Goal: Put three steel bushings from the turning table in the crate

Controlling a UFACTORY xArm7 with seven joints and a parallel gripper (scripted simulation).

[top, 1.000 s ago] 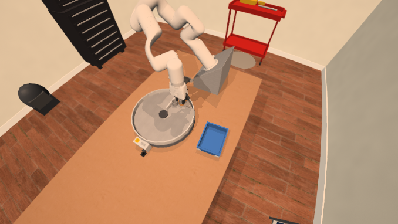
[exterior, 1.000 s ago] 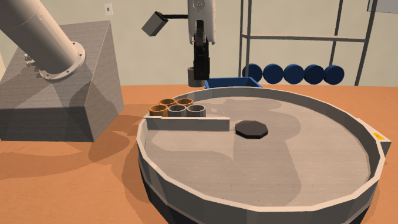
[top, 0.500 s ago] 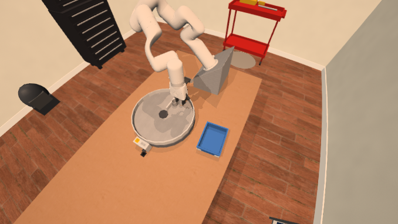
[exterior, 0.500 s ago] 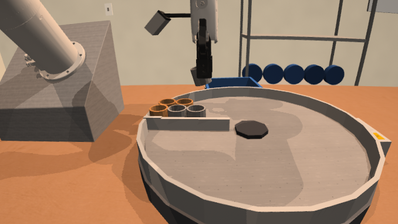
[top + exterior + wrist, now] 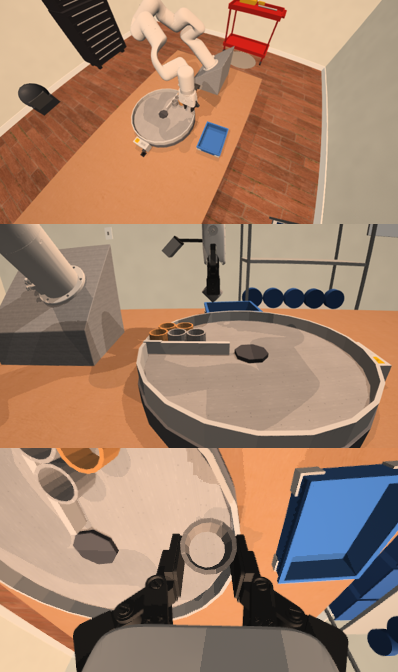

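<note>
My gripper is now 10 cm short of the blue crate, 19 cm to the right of it and 14 cm above it. Also, from my hand: round grey turning table (5 cm ahead, 17 cm to the right, 11 cm below).
</note>
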